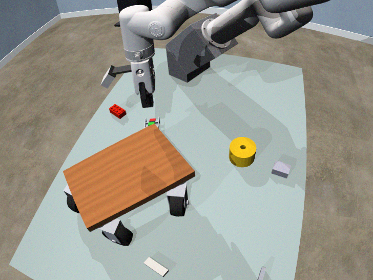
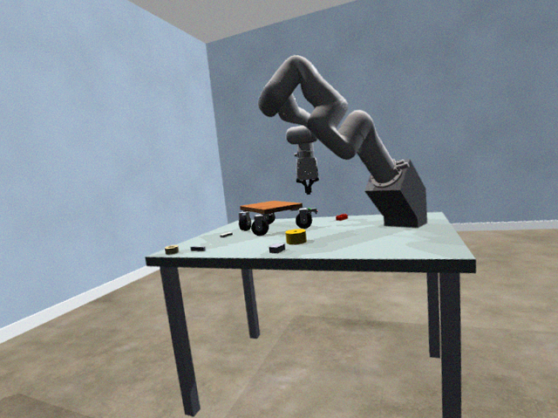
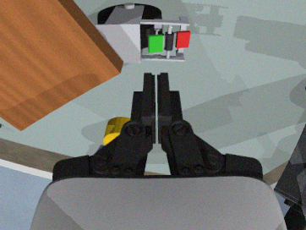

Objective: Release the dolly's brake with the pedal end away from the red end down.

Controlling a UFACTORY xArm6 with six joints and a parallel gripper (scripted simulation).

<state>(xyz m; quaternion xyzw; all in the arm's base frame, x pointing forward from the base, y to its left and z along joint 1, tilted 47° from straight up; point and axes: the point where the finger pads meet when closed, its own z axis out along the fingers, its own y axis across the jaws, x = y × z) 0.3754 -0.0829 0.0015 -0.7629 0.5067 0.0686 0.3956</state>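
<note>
Right now my hand is 1 cm past the brake pedal, 1 cm to the left of it and 10 cm above it. From my hand the other things lie so: yellow ring-shaped cylinder 6 cm behind, 27 cm to the left, 16 cm below; then red toy brick 8 cm behind, 21 cm to the right, 17 cm below; then small grey block 5 cm behind, 40 cm to the left, 17 cm below.
</note>
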